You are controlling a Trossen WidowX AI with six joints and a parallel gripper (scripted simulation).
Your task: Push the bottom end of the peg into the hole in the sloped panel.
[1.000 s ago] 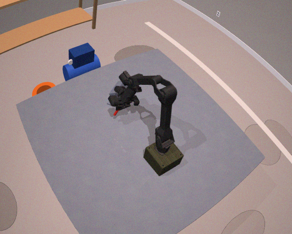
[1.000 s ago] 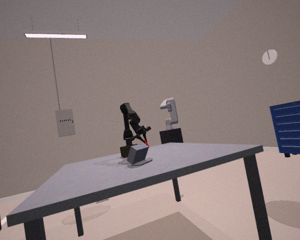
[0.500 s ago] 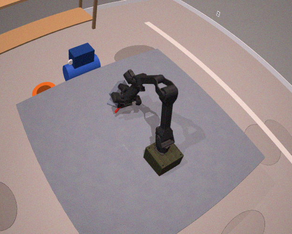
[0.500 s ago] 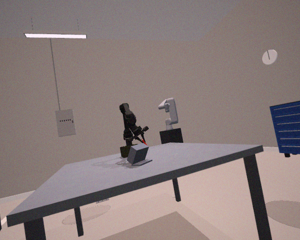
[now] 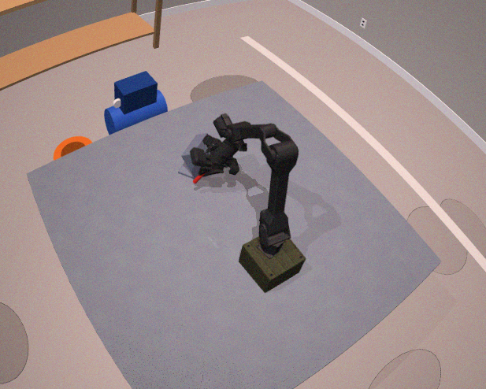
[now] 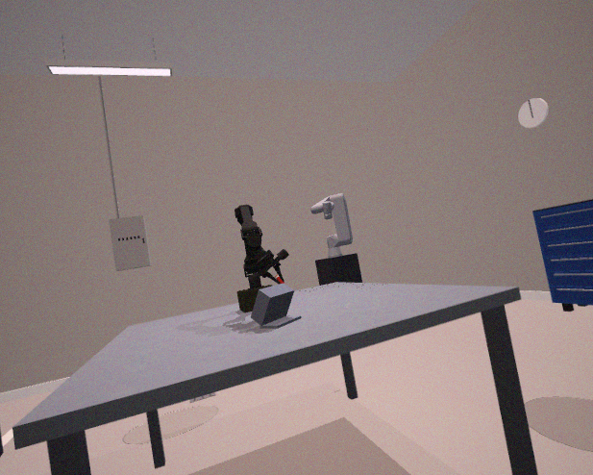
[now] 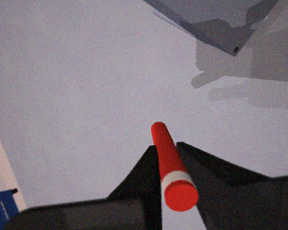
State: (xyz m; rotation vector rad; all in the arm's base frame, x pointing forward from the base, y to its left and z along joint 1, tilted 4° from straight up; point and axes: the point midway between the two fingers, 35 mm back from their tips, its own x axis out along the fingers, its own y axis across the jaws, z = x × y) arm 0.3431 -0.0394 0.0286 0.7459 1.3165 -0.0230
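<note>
The grey sloped panel lies 11 cm ahead of my gripper tip, 10 cm to the right of it and 5 cm below it. The rest, counted from my gripper tip: peg: 1 cm to the right, 1 cm behind, 1 cm above.
</note>
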